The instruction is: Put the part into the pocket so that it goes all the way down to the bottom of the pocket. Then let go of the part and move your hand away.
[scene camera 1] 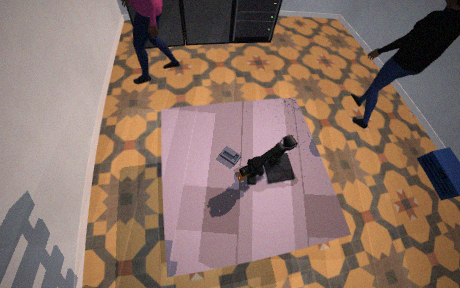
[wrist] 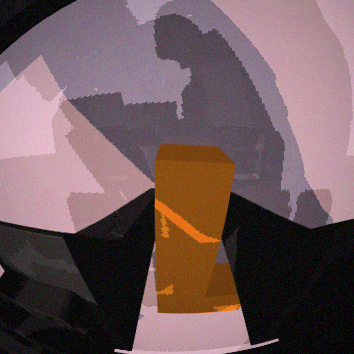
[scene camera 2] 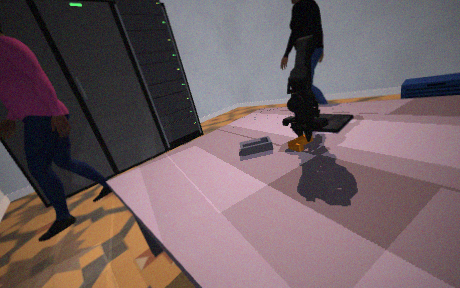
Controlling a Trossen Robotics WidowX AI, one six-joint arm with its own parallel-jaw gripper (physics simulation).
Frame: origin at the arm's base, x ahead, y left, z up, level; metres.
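Seen in the pictures: gripper, fingertip midpoint: [scene camera 1: 249, 175] [wrist: 186, 195] [scene camera 2: 305, 141]; arm's base at its link origin: [scene camera 1: 272, 161].
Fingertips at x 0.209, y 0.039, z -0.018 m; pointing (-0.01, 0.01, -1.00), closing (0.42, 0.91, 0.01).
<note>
Offsets run from my fingertips to a thing's top centre. Level surfaces: height alone.
The part is an orange L-shaped block {0.032 m ahead, 0.000 m left, 0.024 m up} [scene camera 1: 240, 176] [scene camera 2: 297, 143] [wrist: 189, 225]. It lies on the pink table top, just in front of the arm's black base plate [scene camera 1: 280, 171] [scene camera 2: 337, 121]. My gripper [scene camera 1: 243, 175] [scene camera 2: 304, 135] [wrist: 186, 195] is down at the table, and its two black fingers are shut on the block's long bar from both sides. The pocket is a grey box {0.082 m ahead, 0.198 m right, 0.030 m up} [scene camera 1: 230, 155] [scene camera 2: 256, 147] with an L-shaped recess, open at the top. It stands on the table a short way to the left of the part.
The pink table {0.006 m down} [scene camera 1: 194, 200] [scene camera 2: 229, 214] stands on a patterned tiled floor. Dark server cabinets [scene camera 1: 209, 20] [scene camera 2: 129, 86] line the back wall. A person in a magenta top [scene camera 1: 147, 34] walks at the far left, and a person in black [scene camera 2: 304, 43] stands behind the arm.
</note>
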